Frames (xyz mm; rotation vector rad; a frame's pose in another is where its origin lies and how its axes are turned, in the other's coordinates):
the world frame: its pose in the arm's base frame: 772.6 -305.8 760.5 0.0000 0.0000 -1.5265
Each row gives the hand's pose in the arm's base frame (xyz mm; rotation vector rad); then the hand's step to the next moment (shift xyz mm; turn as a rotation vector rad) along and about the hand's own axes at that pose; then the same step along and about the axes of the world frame.
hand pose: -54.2 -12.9 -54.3 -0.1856 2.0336 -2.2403
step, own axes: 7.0 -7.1 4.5 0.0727 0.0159 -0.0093
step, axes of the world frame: 4.6 -6.4 7.6 0.0010 -0.0734 -0.0155
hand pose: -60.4 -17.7 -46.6 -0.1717 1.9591 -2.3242
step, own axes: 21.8 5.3 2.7 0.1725 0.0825 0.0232
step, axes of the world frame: 5.8 -21.4 -4.3 0.0544 -0.1696 -0.0734
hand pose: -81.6 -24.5 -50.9 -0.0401 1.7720 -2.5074
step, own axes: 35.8 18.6 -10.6 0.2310 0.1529 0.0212
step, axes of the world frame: -2.7 -35.5 -21.8 0.0777 -0.2261 -0.1415
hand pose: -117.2 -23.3 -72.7 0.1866 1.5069 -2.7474
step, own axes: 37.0 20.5 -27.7 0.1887 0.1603 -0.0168
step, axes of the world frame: -15.7 -32.0 -35.9 0.0541 -0.1787 -0.1635
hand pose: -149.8 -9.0 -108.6 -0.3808 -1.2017 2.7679
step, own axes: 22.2 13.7 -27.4 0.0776 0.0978 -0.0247
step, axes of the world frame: -14.8 -13.3 -32.2 0.0317 -0.0689 -0.1022
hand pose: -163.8 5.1 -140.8 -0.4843 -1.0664 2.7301
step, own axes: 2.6 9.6 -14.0 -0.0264 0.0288 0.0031
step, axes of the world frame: -2.4 2.3 -16.8 0.0311 0.0210 -0.0113
